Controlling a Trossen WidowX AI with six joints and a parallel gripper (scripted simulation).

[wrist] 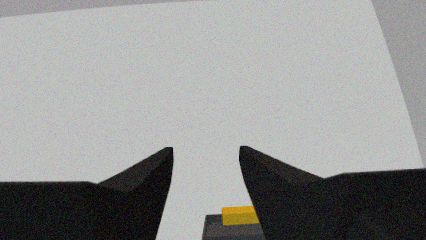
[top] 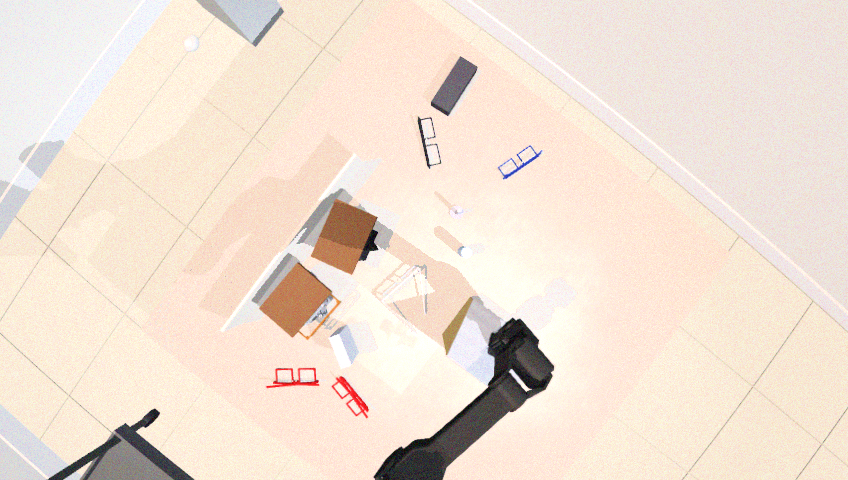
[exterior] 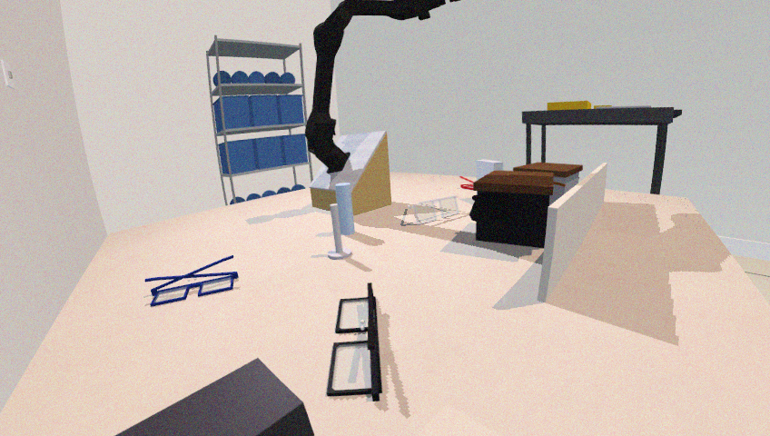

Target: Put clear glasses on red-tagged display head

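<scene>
The clear glasses lies 8 cm ahead of my gripper tip, 34 cm to the right of it and 66 cm below it. Round my gripper tip: small white box: 16 cm ahead, 15 cm to the right, 63 cm below; then dark display head: 27 cm ahead, 42 cm to the right, 63 cm below; then white panel: 42 cm ahead, 33 cm to the right, 63 cm below.
</scene>
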